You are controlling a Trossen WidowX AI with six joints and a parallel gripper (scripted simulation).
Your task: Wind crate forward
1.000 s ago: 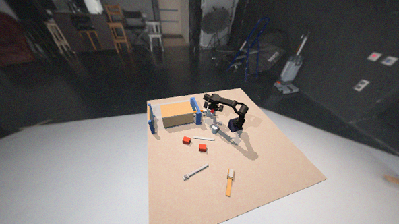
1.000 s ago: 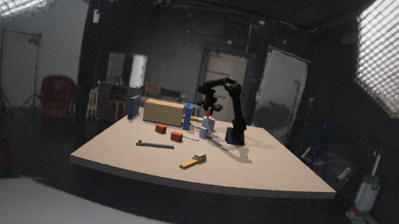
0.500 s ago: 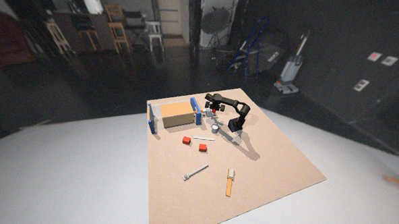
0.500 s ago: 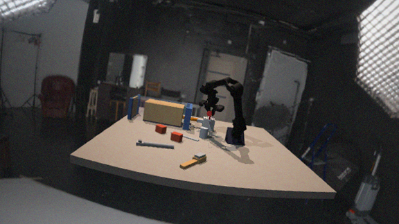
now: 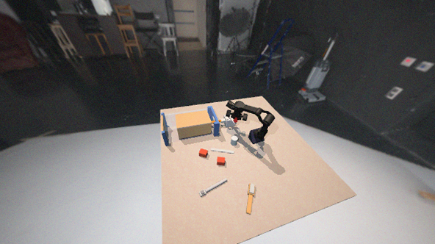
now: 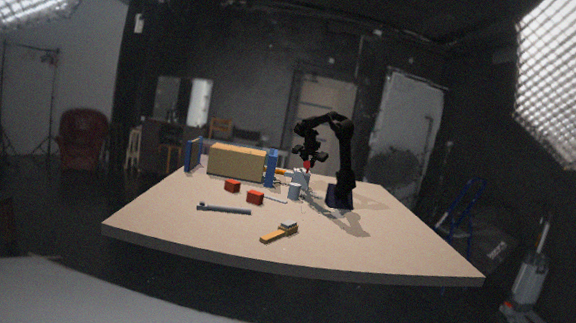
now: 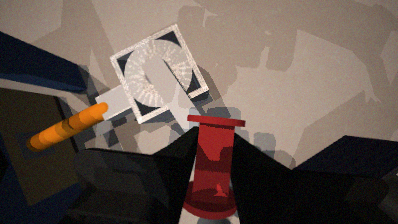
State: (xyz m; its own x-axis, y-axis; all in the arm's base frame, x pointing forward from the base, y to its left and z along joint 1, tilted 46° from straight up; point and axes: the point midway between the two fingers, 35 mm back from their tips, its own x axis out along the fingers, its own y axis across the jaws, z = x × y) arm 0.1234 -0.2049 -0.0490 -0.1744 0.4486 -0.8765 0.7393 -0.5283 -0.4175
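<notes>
The winch handle is 3 cm to the right of my gripper tip, 3 cm below it and 1 cm ahead of it. Also, from my gripper tip: grey winch: 10 cm below, 9 cm to the right, 1 cm behind; then red knob: 1 cm to the left, 1 cm ahead; then blue steel frame: 17 cm ahead, 12 cm to the right, 3 cm below.
</notes>
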